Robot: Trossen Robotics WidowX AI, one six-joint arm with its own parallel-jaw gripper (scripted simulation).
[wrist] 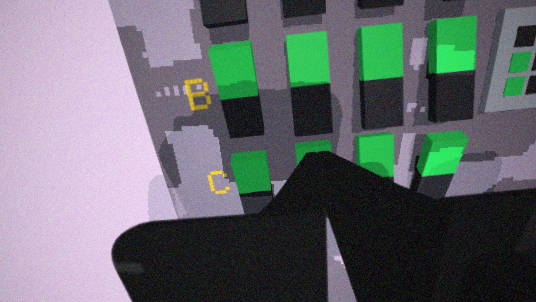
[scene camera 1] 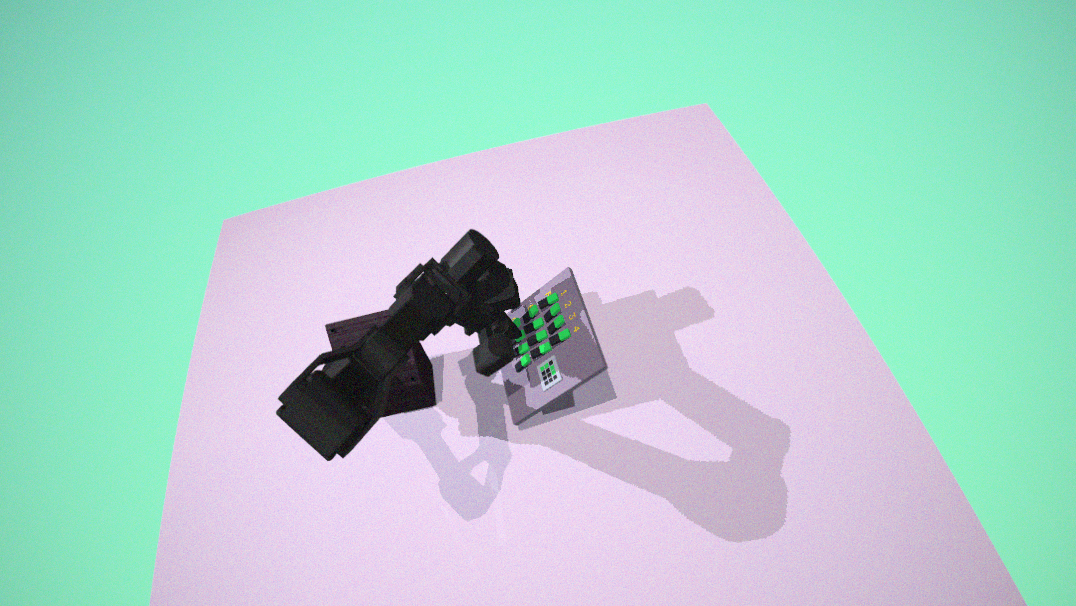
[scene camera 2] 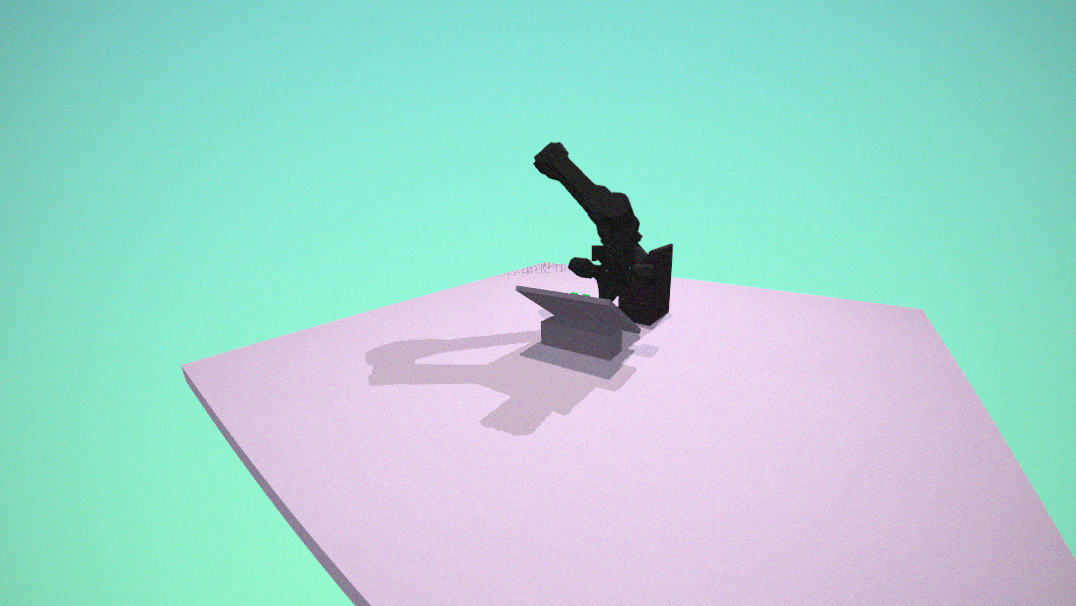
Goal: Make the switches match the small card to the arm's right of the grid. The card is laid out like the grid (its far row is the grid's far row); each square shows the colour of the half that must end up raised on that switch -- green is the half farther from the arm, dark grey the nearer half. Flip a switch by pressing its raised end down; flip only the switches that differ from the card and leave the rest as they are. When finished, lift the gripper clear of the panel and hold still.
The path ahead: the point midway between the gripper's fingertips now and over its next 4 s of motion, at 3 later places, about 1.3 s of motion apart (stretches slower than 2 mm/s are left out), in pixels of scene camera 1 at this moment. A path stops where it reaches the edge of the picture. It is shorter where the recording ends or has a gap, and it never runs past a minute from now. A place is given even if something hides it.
My gripper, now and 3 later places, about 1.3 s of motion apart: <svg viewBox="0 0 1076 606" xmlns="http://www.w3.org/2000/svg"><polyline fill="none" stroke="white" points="519,335 512,353 524,359 506,349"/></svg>
